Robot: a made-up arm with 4 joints. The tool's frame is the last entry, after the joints.
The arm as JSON. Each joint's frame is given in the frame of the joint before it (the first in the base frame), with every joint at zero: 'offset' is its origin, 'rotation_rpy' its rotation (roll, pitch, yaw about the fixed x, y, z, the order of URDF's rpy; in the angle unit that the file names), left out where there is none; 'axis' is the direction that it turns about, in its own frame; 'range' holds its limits. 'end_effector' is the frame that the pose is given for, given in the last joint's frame.
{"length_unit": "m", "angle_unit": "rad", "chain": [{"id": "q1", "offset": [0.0, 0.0, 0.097], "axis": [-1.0, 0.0, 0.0], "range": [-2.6, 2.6]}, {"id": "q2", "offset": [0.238, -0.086, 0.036], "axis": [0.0, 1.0, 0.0], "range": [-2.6, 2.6]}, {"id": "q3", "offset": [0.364, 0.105, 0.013], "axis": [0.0, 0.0, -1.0], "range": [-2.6, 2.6]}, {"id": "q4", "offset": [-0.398, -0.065, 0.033], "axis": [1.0, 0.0, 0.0], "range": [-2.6, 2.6]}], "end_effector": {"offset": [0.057, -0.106, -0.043]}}
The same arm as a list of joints. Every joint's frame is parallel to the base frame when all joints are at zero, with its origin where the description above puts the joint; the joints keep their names.
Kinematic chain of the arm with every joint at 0, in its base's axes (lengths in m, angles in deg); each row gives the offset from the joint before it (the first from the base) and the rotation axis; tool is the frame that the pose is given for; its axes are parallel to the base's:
q1: xyz 0.0000 0.0000 0.0970 axis -x
q2: xyz 0.2380 -0.0860 0.0360 axis +y
q3: xyz 0.3640 0.1050 0.0130 axis -z
q4: xyz -0.3980 -0.0650 0.0330 axis +x
tool: xyz 0.0570 -0.1060 -0.0430
Joint limits (deg, base to tool): -148.97..148.97 -148.97..148.97 -148.97..148.97 -148.97..148.97

